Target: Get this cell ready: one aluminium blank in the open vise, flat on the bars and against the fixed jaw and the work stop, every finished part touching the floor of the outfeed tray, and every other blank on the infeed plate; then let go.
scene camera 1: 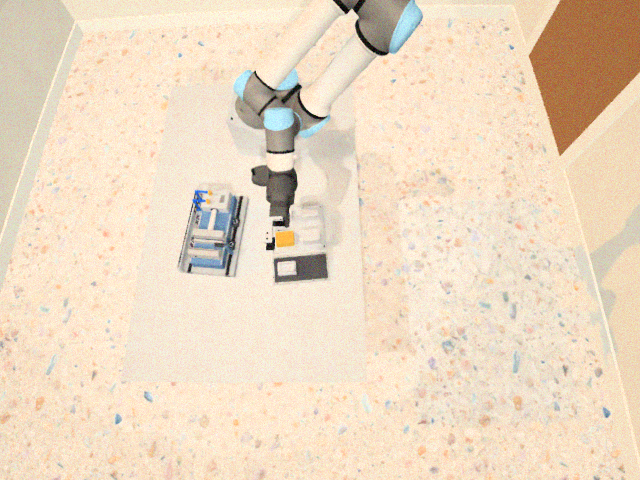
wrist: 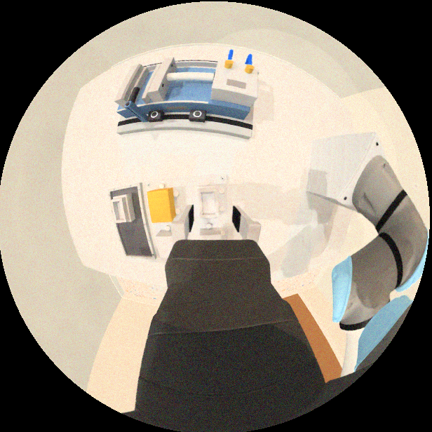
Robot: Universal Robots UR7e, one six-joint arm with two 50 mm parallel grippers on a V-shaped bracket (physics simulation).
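My gripper (scene camera 1: pixel 274 234) (wrist: pixel 213 218) is open above the infeed plate (scene camera 1: pixel 299 250) (wrist: pixel 186 187), with nothing between its fingers. A pale part with a rectangular pocket (wrist: pixel 209 202) lies on the plate just beyond the fingers in the wrist view; the arm hides it in the scene view. An orange block (scene camera 1: pixel 284 238) (wrist: pixel 161 205) stands beside it. Two pale blocks (scene camera 1: pixel 312 235) (scene camera 1: pixel 308 211) lie on the plate's right side. A pocketed finished part (scene camera 1: pixel 286 267) (wrist: pixel 122 209) is in the dark outfeed tray (scene camera 1: pixel 312 267) (wrist: pixel 134 240). The blue vise (scene camera 1: pixel 219 222) (wrist: pixel 187 92) has open jaws, no blank showing between them.
The vise's crank handle (wrist: pixel 136 111) leans at its near side. Blue and orange fittings (scene camera 1: pixel 200 198) (wrist: pixel 249 61) stand on its far block. The robot base (wrist: pixel 340 165) is at the right in the wrist view. Small round pins stand on the infeed plate.
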